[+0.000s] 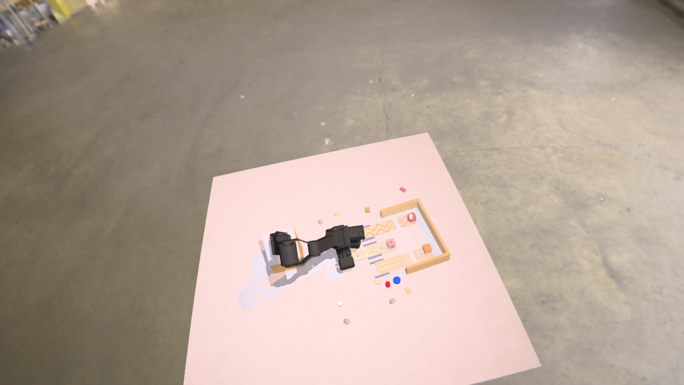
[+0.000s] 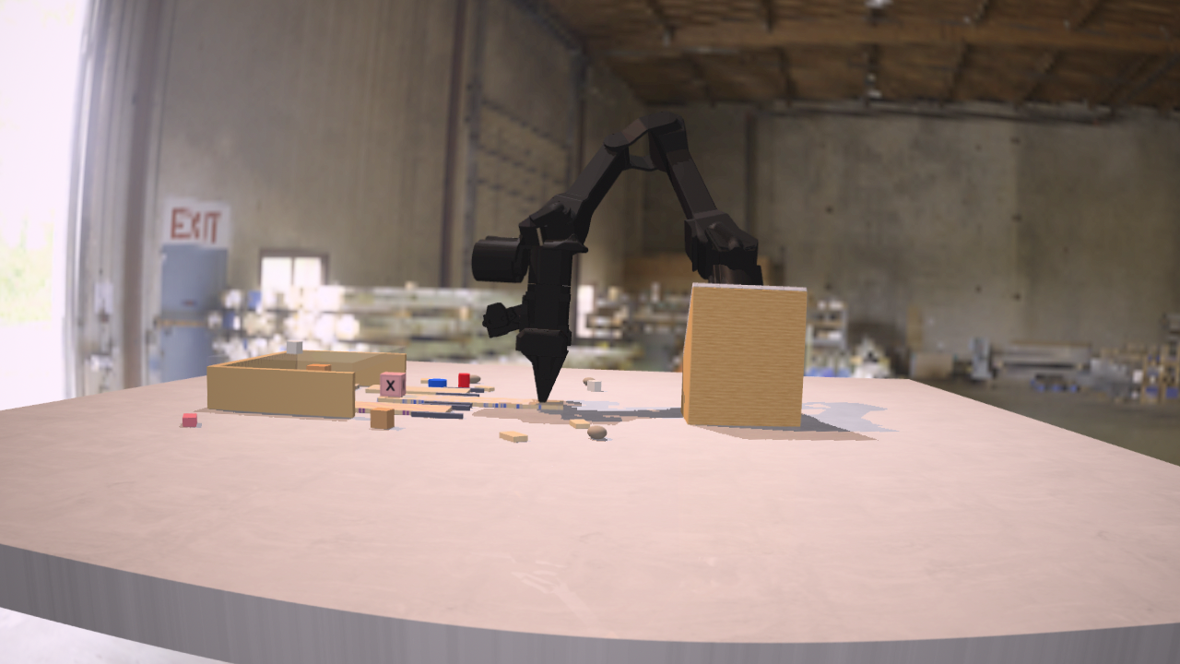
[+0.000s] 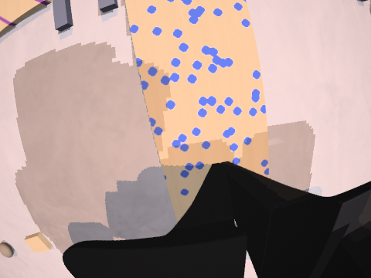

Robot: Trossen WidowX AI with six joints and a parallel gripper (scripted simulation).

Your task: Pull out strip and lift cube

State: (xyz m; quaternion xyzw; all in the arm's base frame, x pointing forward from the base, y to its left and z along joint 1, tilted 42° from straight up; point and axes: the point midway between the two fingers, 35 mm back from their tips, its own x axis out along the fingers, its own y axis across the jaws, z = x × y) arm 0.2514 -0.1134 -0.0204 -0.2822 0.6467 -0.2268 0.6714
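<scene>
The pink cube marked x lies 21 cm ahead of my gripper tip, 2 cm above it and 1 cm to the left of it. Also, from my gripper tip: blue disc (19 cm ahead, 15 cm to the right); then red cylinder (16 cm to the right, 15 cm ahead, 1 cm above).
</scene>
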